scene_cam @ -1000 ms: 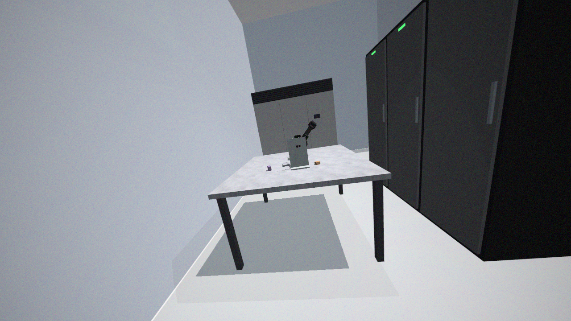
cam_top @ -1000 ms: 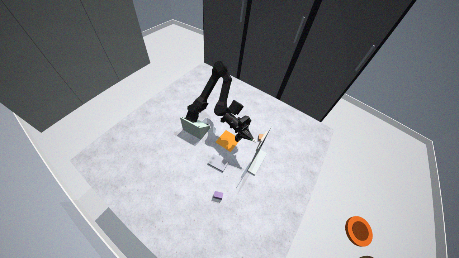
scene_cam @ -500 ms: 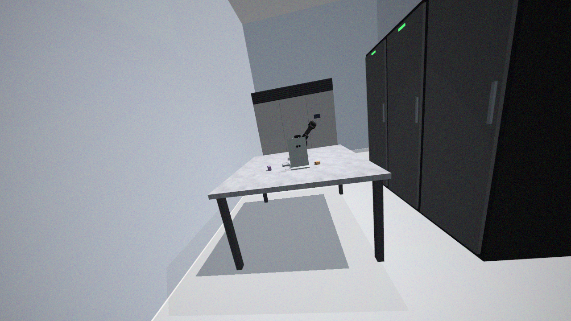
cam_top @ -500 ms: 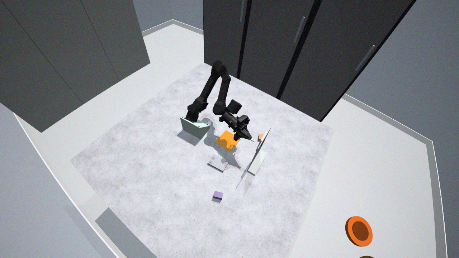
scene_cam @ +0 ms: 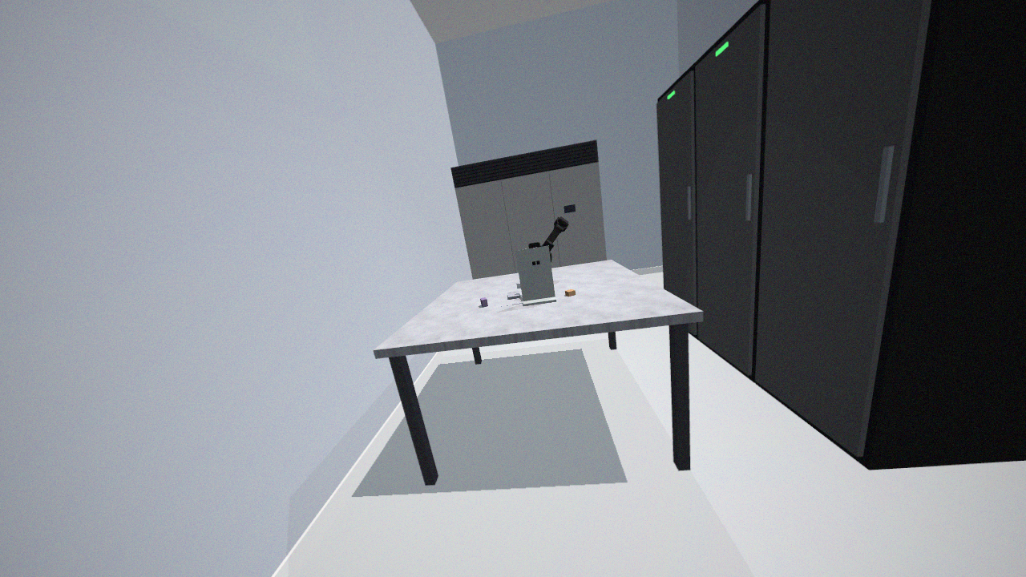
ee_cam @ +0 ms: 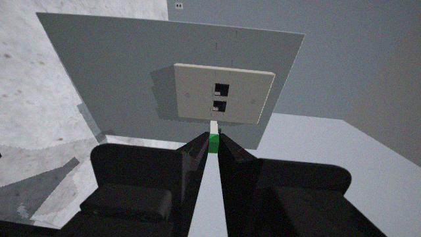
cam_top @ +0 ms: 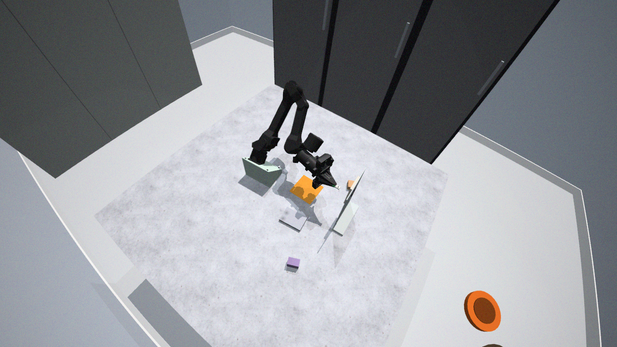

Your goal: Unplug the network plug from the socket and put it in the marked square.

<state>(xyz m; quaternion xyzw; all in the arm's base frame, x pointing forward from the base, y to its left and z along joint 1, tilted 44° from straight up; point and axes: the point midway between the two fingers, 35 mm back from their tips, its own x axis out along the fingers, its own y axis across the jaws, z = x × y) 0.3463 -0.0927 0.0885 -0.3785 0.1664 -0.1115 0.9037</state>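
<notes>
Now: the orange marked square 130 mm behind my gripper tip, 50 mm to the left of it and 200 mm below it. The rest, counted from my gripper tip: upright panel: 80 mm ahead, 70 mm below; tan block: 60 mm ahead, 160 mm to the left, 190 mm below; network plug: right at my gripper tip.
</notes>
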